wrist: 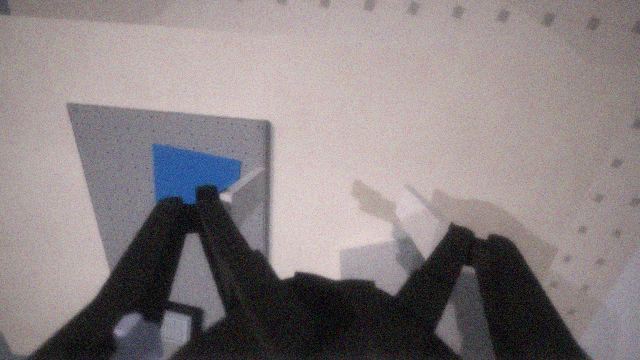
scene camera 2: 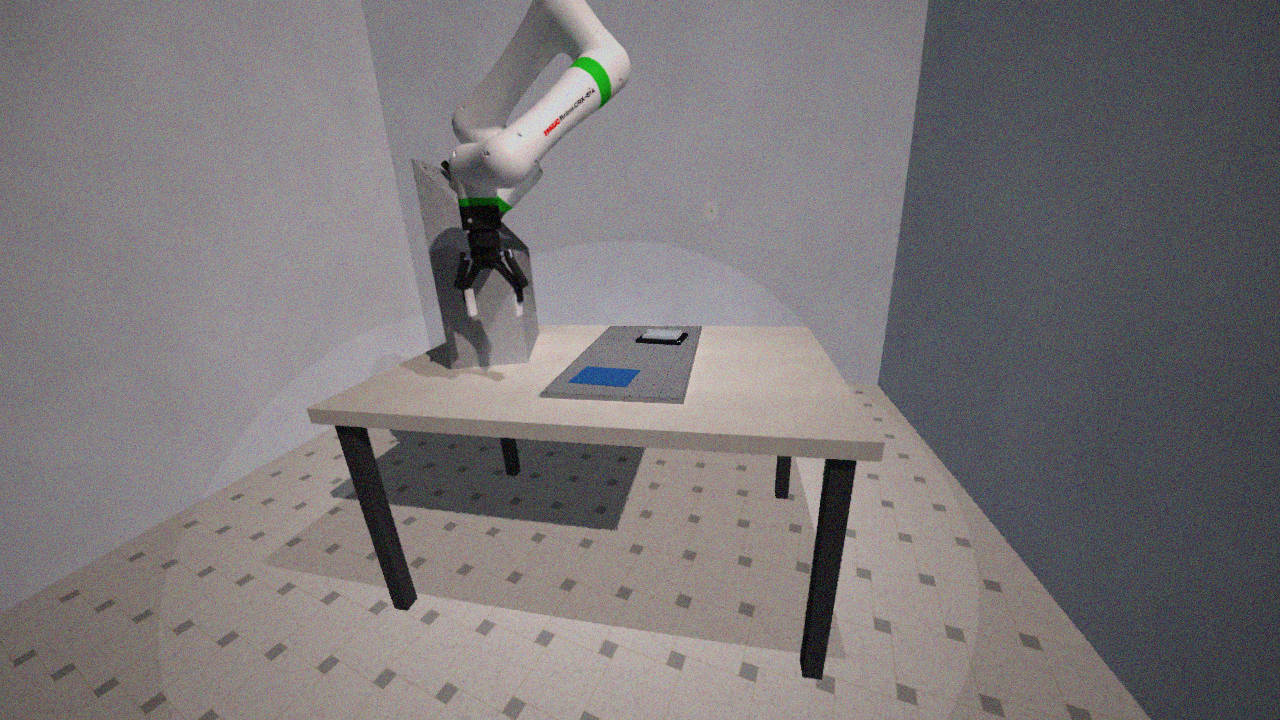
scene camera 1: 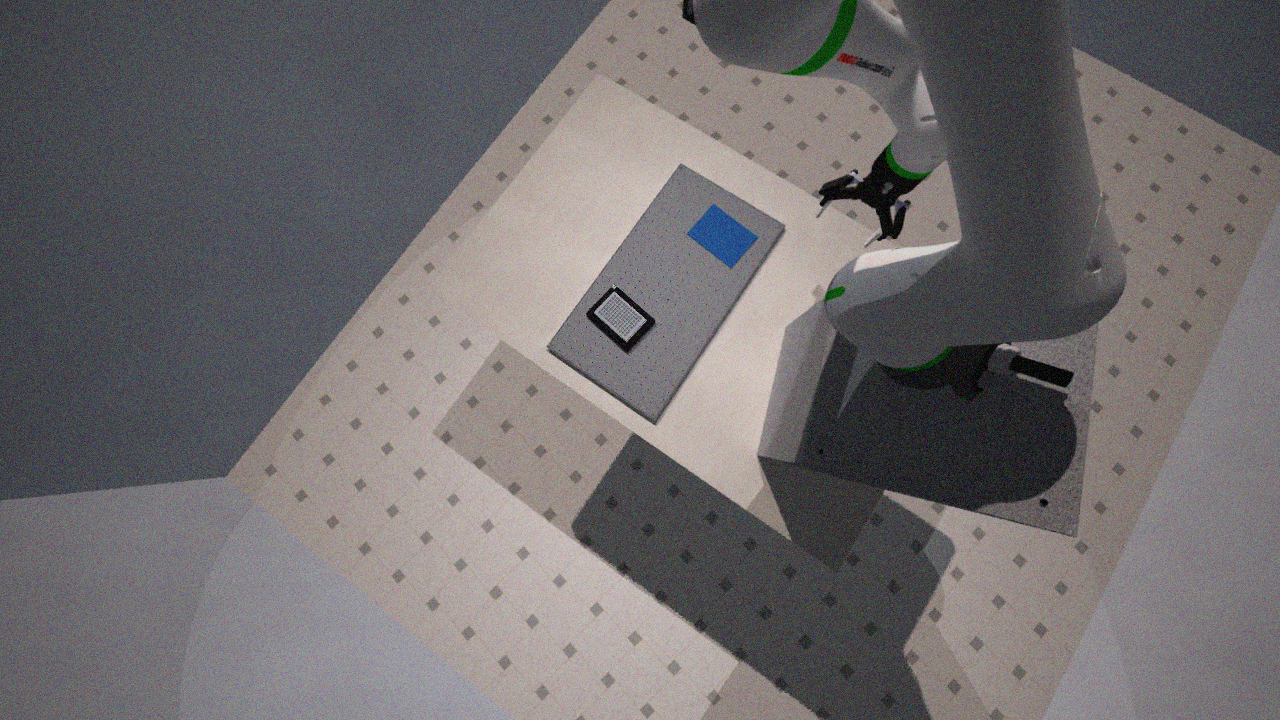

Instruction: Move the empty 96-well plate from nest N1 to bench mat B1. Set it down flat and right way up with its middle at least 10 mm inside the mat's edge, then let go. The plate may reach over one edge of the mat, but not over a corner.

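Places are measured from the arm's base along level axes (x ahead, y left, z up), in metres.
Where they show: gripper, between the fingertips: (wrist: 331,190) (scene camera 2: 495,315) (scene camera 1: 843,227); arm's base, origin of its link: (scene camera 1: 925,347).
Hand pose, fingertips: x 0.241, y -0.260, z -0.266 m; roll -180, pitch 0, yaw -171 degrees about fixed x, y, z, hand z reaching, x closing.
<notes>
Things, the pixels of their centre, and the offset from my fingertips. Level surfaces: height alone.
- white 96-well plate, middle of its body: (scene camera 1: 620,316) (wrist: 164,325) (scene camera 2: 662,334) dy +0.521, dx +0.278, dz -0.177 m
- black nest, middle of its body: (scene camera 1: 620,317) (wrist: 167,321) (scene camera 2: 662,337) dy +0.521, dx +0.278, dz -0.189 m
- blue bench mat, height of its surface: dz -0.194 m
- thin grey board, height of its surface: dz -0.196 m
- pale table, height of its surface: dz -0.209 m
The white 96-well plate (scene camera 1: 621,317) (scene camera 2: 663,334) (wrist: 176,326) sits in the black nest (scene camera 1: 641,335) (scene camera 2: 662,342) (wrist: 197,317); in the wrist view it is partly hidden behind the left finger linkage. The blue bench mat (scene camera 1: 722,236) (scene camera 2: 605,377) (wrist: 185,170) lies flat at the other end of the grey board, with no plate on it. My gripper (scene camera 1: 846,225) (scene camera 2: 494,308) (wrist: 331,190) is open, with nothing between its fingers. It points down, high above the table, on the pedestal side of the board and well apart from the plate. Its left finger covers part of the mat in the wrist view.
The thin grey board (scene camera 1: 662,385) (scene camera 2: 666,362) (wrist: 100,150) carries nest and mat on the pale table (scene camera 1: 537,223) (scene camera 2: 760,376). The tall grey pedestal (scene camera 1: 792,385) (scene camera 2: 492,331) stands beside it, under the arm. The arm's elbow (scene camera 2: 604,67) is bent high above the table.
</notes>
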